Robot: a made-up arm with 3 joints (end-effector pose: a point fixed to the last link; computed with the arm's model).
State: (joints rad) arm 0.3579 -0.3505 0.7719
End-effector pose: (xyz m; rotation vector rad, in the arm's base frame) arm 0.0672 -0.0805 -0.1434 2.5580 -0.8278 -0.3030
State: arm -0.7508 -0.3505 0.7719
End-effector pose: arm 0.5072 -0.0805 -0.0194 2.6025 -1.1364 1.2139
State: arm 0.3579 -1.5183 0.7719
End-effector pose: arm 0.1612 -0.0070 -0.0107 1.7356 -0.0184 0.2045
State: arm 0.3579 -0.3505 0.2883
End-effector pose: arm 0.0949 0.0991 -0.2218 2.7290 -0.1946 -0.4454
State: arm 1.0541 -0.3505 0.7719
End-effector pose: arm -0.1726 -0.0805 0.0305 2.1986 -0.5482 -1.1058
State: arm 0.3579 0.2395 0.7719
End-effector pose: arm 0.0211 -0.0392 -0.2144 -2.7260 1.2682 0.6143
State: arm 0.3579 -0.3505 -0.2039
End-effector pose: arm 0.0318 0.2845 -0.2682 2.7606 0.4879 -0.5720
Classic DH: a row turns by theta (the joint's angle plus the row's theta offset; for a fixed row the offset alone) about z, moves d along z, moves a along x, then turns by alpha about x. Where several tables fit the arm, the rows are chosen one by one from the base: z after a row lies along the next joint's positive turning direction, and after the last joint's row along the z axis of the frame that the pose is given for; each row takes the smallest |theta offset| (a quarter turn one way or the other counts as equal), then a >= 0, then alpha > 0; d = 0 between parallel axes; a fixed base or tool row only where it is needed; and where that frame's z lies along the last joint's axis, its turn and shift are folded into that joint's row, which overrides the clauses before.
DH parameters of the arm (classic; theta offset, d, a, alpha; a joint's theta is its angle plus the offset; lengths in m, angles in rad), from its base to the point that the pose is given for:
base (fixed): 0 0.274 0.187 -1.5708
joint 1: -1.3317 0.0854 -0.3869 -1.6142
joint 2: -1.5602 -0.2377 0.0754 1.3319
joint 3: 1.3534 0 0.4131 0
tool (fixed): 0.1727 0.1653 0 0

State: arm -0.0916 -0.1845 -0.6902
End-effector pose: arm 0.1696 0.4604 -0.2847 2.7514 1.0447 0.0255
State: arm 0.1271 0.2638 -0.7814
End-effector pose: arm 0.0875 0.5203 -0.0905 -2.6903 -0.9856 0.0149
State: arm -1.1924 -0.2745 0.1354
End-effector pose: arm 0.6942 0.1655 0.1654 2.4313 -0.3072 1.6608
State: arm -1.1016 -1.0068 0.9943
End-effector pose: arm 0.4333 -0.1109 0.1673 1.6700 -1.3779 1.7005
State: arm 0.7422 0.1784 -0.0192
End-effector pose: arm -0.0504 0.2584 -0.1246 -2.7879 0.1261 1.0697
